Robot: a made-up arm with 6 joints.
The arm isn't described. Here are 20 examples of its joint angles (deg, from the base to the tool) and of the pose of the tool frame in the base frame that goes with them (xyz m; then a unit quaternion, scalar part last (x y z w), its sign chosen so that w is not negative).
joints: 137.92 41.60 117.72 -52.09 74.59 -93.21
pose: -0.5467 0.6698 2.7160 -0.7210 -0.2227 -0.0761 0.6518
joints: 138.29 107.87 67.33 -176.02 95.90 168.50
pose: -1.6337 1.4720 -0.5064 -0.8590 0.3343 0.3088 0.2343
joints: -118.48 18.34 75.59 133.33 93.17 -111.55
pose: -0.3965 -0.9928 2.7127 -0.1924 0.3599 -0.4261 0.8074
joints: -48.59 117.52 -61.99 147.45 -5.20 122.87
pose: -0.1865 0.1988 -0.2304 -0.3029 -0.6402 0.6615 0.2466
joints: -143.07 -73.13 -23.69 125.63 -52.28 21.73
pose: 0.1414 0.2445 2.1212 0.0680 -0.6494 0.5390 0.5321
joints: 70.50 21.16 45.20 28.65 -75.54 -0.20
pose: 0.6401 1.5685 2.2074 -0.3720 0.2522 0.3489 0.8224
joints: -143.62 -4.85 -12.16 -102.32 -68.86 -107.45
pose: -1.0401 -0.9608 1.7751 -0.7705 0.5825 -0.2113 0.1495
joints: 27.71 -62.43 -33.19 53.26 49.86 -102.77
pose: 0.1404 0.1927 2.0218 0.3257 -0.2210 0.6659 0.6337
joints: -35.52 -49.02 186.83 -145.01 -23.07 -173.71
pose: -0.9427 0.7204 -0.0580 0.1071 0.7211 0.1295 0.6721
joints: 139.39 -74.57 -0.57 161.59 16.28 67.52
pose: 0.5246 -0.4699 2.2630 -0.4311 -0.6737 -0.5219 0.2964
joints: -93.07 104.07 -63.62 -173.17 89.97 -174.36
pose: -0.0223 -0.0335 -0.0577 -0.5517 -0.5443 -0.5074 0.3768
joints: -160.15 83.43 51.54 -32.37 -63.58 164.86
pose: -2.2713 -0.9076 0.0967 -0.0864 0.5990 -0.2225 0.7643
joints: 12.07 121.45 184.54 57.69 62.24 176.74
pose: 1.3405 0.4181 1.3216 0.4115 0.0622 0.8231 0.3864
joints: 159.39 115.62 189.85 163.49 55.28 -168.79
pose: -1.3262 0.4558 1.4098 0.1658 -0.0651 0.9820 0.0633
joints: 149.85 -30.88 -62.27 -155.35 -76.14 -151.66
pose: -0.8270 0.3998 1.1807 0.2995 -0.4364 0.8357 0.1465
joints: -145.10 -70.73 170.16 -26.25 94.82 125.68
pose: 0.8617 0.6935 -0.3531 0.0105 0.9230 -0.3334 0.1920
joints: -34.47 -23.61 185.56 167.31 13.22 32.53
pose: -1.1451 0.7966 0.6833 -0.1895 -0.1263 0.9301 0.2883
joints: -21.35 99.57 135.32 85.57 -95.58 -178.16
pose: 1.8939 -0.9235 1.2929 0.5071 -0.7193 -0.4231 0.2154
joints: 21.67 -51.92 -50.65 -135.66 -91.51 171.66
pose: 0.4535 0.3094 1.6437 -0.0932 -0.6789 0.4332 0.5854
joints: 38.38 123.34 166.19 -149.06 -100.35 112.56
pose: 1.2766 1.1220 1.0777 0.2024 -0.6595 0.7061 0.1596
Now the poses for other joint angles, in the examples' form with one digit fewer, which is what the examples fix.
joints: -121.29 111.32 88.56 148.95 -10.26 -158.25
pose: -1.364 -2.214 -0.123 0.137 -0.005 -0.889 0.437
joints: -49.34 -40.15 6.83 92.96 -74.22 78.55
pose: -0.030 -0.219 2.522 -0.416 0.769 -0.473 0.105
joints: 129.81 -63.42 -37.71 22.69 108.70 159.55
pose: -0.101 0.022 1.933 0.092 -0.485 -0.438 0.752
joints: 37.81 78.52 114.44 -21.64 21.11 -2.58
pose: 1.746 1.326 1.857 0.346 -0.376 0.311 0.801
